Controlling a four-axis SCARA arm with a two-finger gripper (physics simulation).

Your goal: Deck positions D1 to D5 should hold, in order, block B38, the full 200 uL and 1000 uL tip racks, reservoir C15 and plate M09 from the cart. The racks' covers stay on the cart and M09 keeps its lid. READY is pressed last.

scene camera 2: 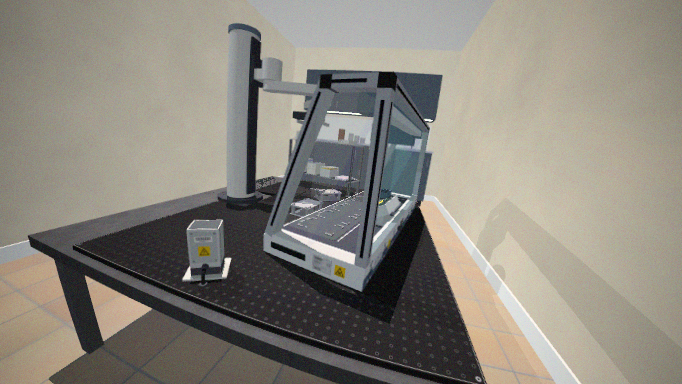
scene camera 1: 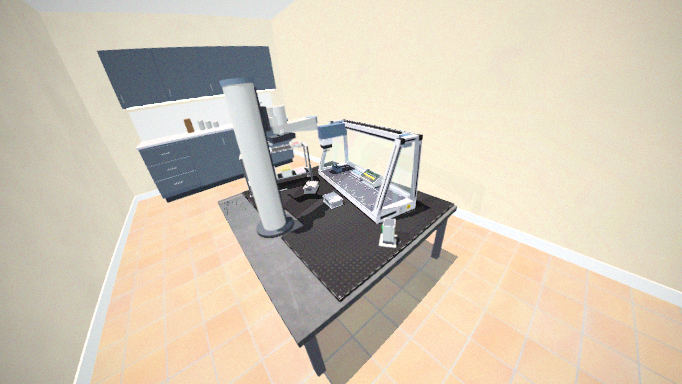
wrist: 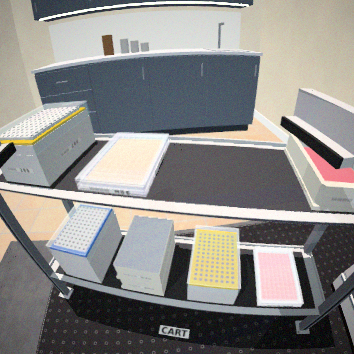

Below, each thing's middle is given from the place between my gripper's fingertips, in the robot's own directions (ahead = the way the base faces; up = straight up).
Labels:
Right now my hand is 210 mm short of the reservoir C15 [wrist: 319,181], 100 mm above it and 80 mm to the right of it.

